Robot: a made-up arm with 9 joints.
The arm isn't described. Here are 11 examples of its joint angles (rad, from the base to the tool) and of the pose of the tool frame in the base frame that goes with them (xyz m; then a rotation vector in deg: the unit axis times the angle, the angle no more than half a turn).
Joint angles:
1: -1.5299 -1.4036 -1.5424 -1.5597 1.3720 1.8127 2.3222 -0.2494 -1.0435
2: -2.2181 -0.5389 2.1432 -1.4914 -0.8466 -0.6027 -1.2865 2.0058 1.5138
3: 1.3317 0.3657 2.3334 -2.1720 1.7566 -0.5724 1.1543 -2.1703 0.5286
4: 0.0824 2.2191 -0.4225 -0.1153 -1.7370 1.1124 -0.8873 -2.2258 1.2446
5: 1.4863 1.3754 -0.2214 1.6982 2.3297 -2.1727 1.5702 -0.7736 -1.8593
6: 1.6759 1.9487 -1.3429 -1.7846 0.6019 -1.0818 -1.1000 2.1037 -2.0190
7: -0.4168 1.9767 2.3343 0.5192 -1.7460 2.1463 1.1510 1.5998 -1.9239
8: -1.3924 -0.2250 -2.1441 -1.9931 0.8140 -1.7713 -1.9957 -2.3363 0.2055
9: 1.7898 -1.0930 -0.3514 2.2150 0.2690 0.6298 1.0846 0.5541 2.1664
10: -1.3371 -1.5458 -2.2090 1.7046 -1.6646 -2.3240 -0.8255 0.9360 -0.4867
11: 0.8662 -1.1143 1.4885 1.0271 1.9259 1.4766 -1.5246 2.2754 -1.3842
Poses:
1: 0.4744 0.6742 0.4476 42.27 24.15 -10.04
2: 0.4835 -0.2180 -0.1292 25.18 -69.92 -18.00
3: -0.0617 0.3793 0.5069 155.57 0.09 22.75
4: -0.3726 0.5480 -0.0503 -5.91 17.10 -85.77
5: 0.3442 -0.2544 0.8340 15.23 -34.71 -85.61
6: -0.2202 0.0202 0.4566 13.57 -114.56 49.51
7: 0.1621 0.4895 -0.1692 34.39 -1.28 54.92
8: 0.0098 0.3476 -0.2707 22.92 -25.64 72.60
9: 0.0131 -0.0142 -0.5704 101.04 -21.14 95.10
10: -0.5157 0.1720 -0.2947 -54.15 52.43 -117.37
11: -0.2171 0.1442 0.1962 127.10 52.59 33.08
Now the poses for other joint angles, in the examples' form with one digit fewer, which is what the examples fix.
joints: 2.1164 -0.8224 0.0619 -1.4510 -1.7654 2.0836 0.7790 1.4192 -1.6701
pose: 0.047 0.311 0.169 84.4 -30.7 126.1
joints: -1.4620 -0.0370 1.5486 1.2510 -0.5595 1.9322 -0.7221 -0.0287 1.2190
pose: 0.437 -0.430 0.268 -93.6 -124.9 -2.8
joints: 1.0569 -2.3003 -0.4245 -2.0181 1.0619 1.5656 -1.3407 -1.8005 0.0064
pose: -0.178 -0.179 -0.319 -1.8 137.3 -63.1
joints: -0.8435 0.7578 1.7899 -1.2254 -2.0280 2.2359 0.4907 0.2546 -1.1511
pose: 0.068 -0.064 0.085 -17.5 -78.3 -50.5
